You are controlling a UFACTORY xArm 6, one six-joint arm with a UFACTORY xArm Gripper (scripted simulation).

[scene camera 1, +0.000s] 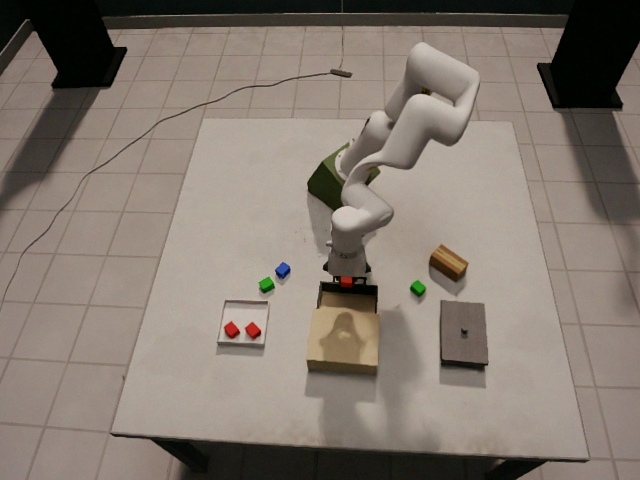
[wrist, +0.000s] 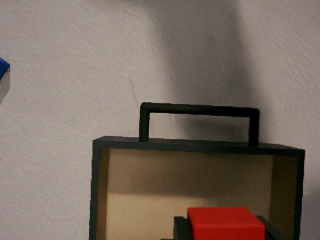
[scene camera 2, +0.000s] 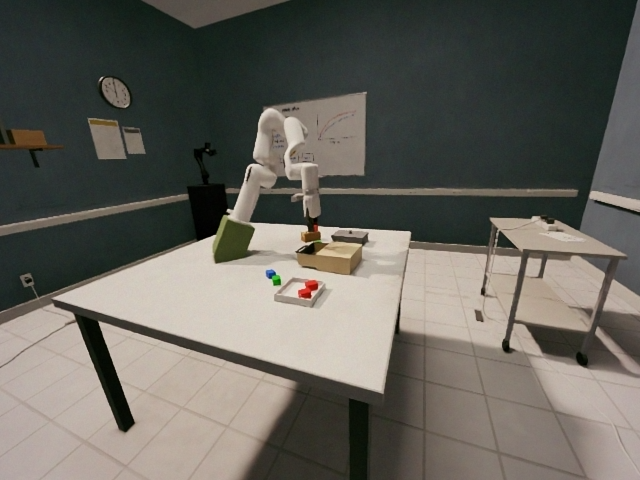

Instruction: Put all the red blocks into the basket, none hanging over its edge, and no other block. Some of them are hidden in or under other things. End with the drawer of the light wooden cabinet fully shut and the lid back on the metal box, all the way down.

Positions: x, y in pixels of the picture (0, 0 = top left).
Scene:
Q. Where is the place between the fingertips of the gripper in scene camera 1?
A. At 346, 281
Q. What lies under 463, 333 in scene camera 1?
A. A grey metal lid.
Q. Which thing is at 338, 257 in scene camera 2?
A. A light wooden cabinet.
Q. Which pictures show the white basket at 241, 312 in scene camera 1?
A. Scene camera 1 and scene camera 2 only.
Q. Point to a light wooden cabinet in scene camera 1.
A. At 343, 341

